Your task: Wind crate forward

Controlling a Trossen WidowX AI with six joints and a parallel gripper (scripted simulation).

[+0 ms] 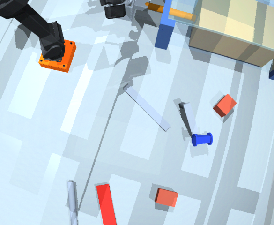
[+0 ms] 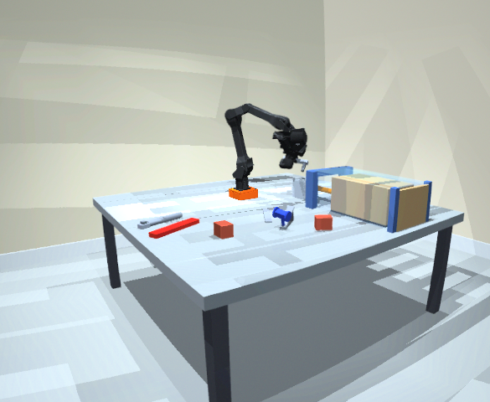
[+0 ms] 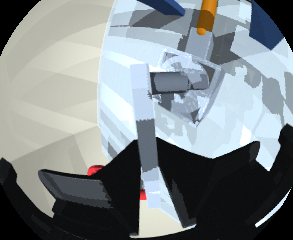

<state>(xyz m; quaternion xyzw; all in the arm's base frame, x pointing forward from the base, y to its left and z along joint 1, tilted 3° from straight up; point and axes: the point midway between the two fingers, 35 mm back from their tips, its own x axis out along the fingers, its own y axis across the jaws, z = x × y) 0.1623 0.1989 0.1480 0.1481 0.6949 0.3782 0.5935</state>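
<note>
Right now my gripper tip is 5 cm past the red knob, 4 cm below it and 1 cm to the left of it. Round my gripper tip: round winch: 14 cm below, 2 cm to the left, 2 cm ahead; grey crank handle: 1 cm to the right, 1 cm behind, 1 cm above; blue steel frame: 20 cm ahead, 7 cm below, 1 cm to the left.
</note>
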